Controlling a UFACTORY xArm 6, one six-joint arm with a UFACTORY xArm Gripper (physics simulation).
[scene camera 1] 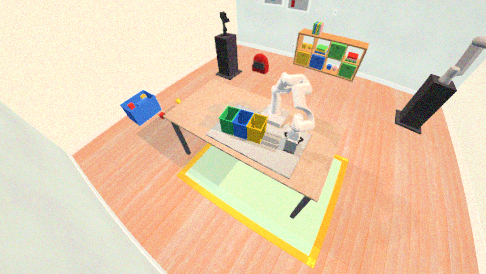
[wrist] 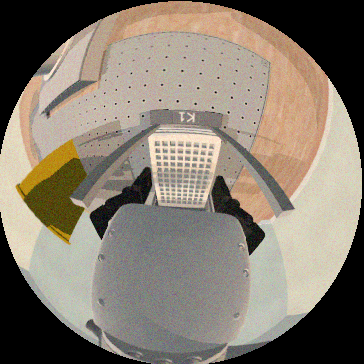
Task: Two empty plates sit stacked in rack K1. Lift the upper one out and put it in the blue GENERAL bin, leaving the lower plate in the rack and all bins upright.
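Where they show: gripper, between the fingertips: [wrist: 182,179]; arm's base, origin of its link: [scene camera 1: 274,112].
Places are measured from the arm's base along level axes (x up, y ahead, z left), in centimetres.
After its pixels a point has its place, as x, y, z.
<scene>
Rack K1 [wrist: 159,118] {-1.5, 20.7, 27.8} [scene camera 1: 289,146] {4.9, 34.6, 32.8} stands on the grey perforated board. A cream plate with a grid of square holes [wrist: 184,137] {1.5, 22.1, 31.4} faces up in the rack; I cannot make out the lower plate separately beneath it. My gripper [wrist: 182,179] {2.0, 27.4, 32.2} [scene camera 1: 294,137] {2.0, 27.4, 32.2} is open and empty, at the rack, with one black finger on either side of the plate in the wrist view. The gripper body hides the plate's near end. The blue bin [scene camera 1: 243,125] {14.7, 44.2, -6.3} stands upright between the green bin [scene camera 1: 229,121] {14.7, 47.1, -18.9} and the yellow bin [scene camera 1: 257,128] {-2.9, 26.4, -3.4} [wrist: 52,192] {8.0, 31.1, 6.3}.
Two long grey guide arms of the rack [wrist: 117,162] {8.9, 21.6, 28.1} [wrist: 257,172] flare outward beside the fingers. The bins stand in a row left of the rack in the scene view, on the board [scene camera 1: 272,161] {-3.2, 50.0, 26.6}. The wooden table [scene camera 1: 200,100] {-4.5, 25.1, -83.5} extends beyond the board.
</scene>
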